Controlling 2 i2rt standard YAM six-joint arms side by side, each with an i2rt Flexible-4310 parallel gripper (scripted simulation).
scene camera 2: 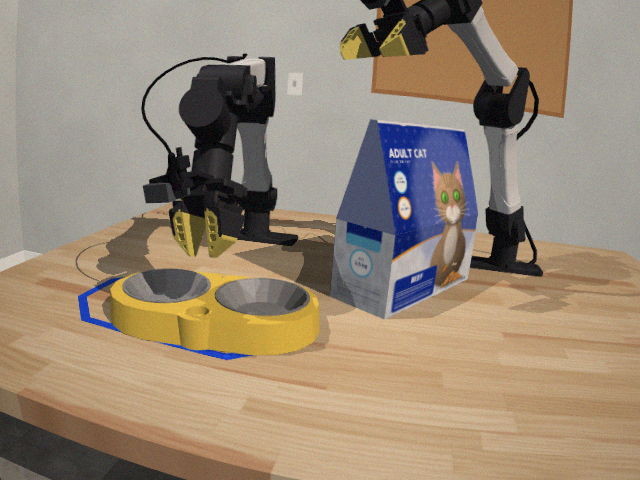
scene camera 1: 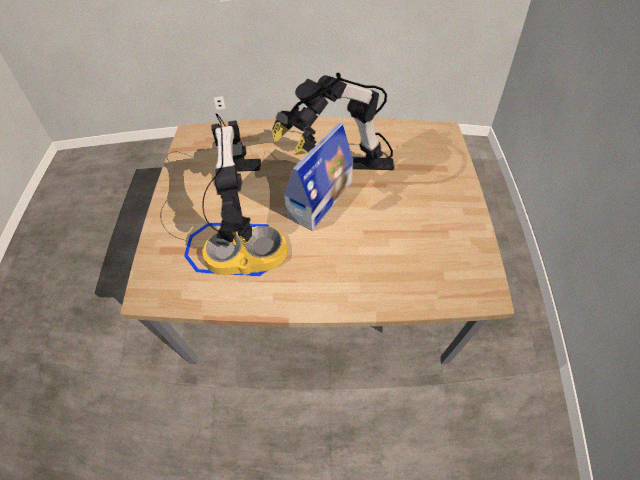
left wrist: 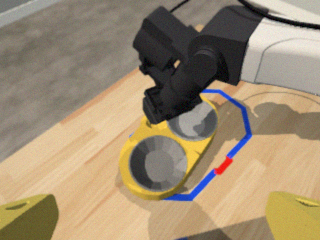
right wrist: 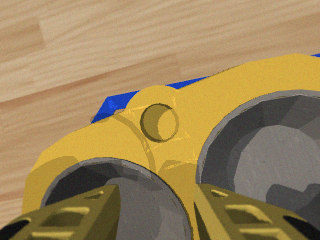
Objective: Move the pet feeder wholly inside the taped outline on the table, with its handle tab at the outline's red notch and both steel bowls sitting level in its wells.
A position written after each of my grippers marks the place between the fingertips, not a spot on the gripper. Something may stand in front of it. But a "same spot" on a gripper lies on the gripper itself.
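Scene camera 2 shows me my left gripper, and a yellow pet feeder is visible in scene camera 2 (184,323) as well. Scene camera 1 also shows my left gripper and the yellow pet feeder. I see my left gripper in the left wrist view (162,202), while the yellow pet feeder appears in the left wrist view (194,151). The yellow pet feeder is visible in the right wrist view, but my left gripper is out of frame in the right wrist view. On my left gripper, (scene camera 1: 306,143) and (scene camera 2: 409,26) are the same spot. On the yellow pet feeder, (right wrist: 163,129) and (scene camera 1: 244,261) are the same spot.
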